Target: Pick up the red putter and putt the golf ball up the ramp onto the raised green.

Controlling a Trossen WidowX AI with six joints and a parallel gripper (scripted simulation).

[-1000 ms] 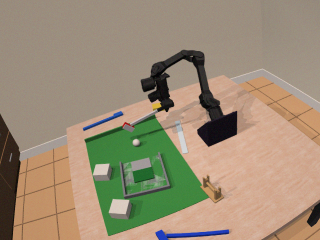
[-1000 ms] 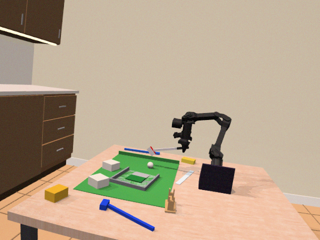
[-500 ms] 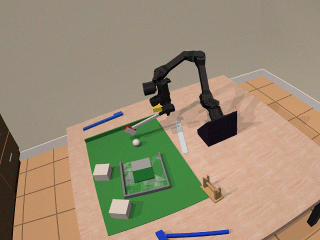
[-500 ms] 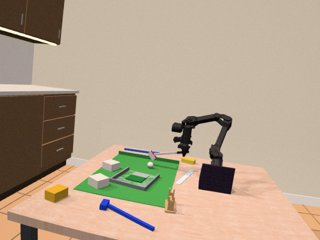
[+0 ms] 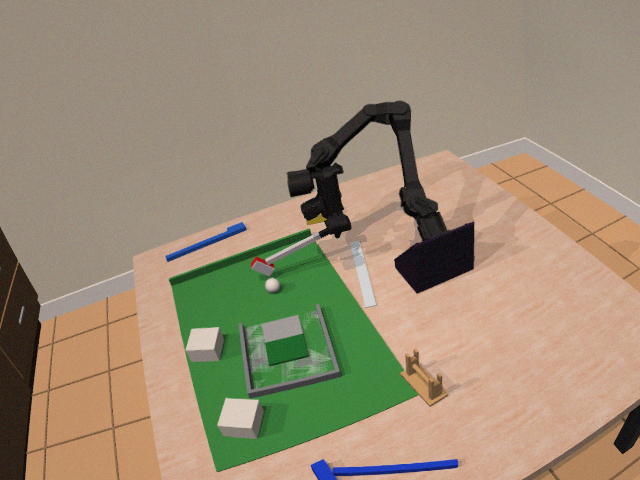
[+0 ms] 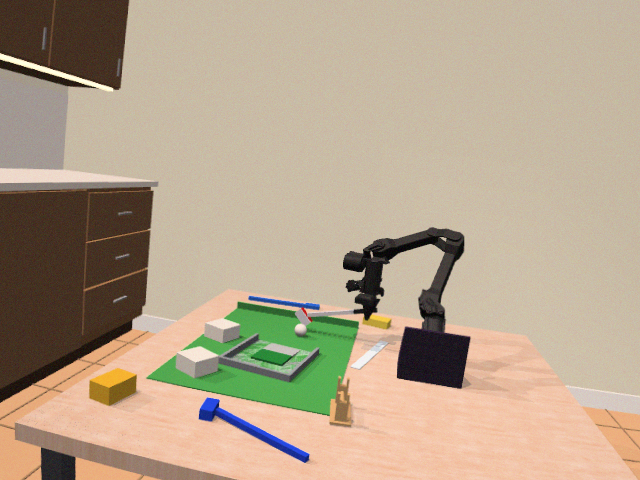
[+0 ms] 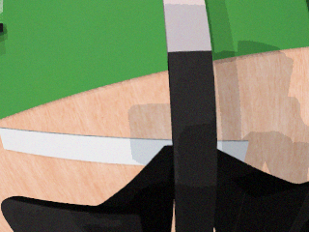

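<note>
My gripper tip is now 9 cm above the white strip, 7 cm to the right of it and 4 cm past it. The rest, counted from my gripper tip: yellow block: 26 cm to the right, 8 cm below, 2 cm behind; white golf ball: 22 cm ahead, 7 cm below, 4 cm to the left; red putter: 12 cm ahead, 1 cm to the right.
</note>
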